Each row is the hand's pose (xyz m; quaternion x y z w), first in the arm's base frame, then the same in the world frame.
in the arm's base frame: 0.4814 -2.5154 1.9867 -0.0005 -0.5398 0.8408 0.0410
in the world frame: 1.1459 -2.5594 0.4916 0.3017 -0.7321 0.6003 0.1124
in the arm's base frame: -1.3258 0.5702 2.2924 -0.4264 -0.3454 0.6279 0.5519
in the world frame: -0.1493 -0.8668 3.3792 -0.0070 -0.3859 0.6358 0.6685
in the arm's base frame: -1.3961 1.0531 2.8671 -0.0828 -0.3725 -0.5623 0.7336
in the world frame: 0.1234 -0.7910 4.0779 0.0228 0.0351 -0.5297 0.8471
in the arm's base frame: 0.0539 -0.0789 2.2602 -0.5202 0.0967 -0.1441 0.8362
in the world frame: 0.9617 -0.8973 2.3348 -0.2664 0.3207 0.1251 0.9003
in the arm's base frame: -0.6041 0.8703 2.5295 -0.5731 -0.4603 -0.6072 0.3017
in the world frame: 0.5797 -0.4985 3.3844 -0.5565 -0.1994 -0.4978 0.6347
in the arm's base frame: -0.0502 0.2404 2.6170 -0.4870 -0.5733 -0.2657 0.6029
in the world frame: 1.0815 -0.8552 2.8081 -0.2794 -0.3116 -0.2197 0.8812
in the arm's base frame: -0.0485 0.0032 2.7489 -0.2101 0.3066 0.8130 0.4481
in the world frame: 1.1573 -1.1094 2.7505 0.1489 0.1382 0.9301 0.3060
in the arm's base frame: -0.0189 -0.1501 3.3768 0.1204 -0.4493 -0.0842 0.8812
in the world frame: 1.5398 -1.5334 3.0547 0.3946 -0.1187 -0.1647 0.8961
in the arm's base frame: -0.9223 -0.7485 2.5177 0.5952 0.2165 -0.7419 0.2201
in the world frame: 0.3050 -1.8930 2.5466 0.3738 0.5394 -0.7540 0.0258
